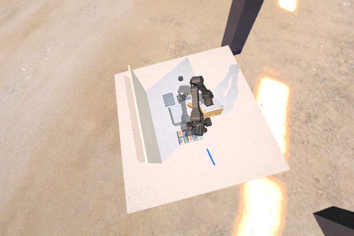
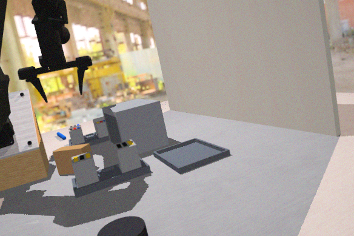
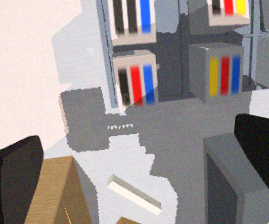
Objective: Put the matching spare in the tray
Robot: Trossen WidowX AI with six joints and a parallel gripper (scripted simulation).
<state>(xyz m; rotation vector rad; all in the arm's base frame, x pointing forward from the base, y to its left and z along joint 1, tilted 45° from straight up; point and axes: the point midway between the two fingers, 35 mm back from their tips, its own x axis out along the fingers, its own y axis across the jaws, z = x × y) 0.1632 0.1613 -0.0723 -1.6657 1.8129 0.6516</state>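
Now: the grey spare block 10 cm below my gripper tip and 1 cm ahead of it. The rest, counted from my gripper tip: brown block: 23 cm to the right, 12 cm below, 3 cm behind; then blue pen: 24 cm to the left, 13 cm below, 3 cm behind; then mounted unit: 17 cm to the right, 13 cm ahead, 9 cm below.
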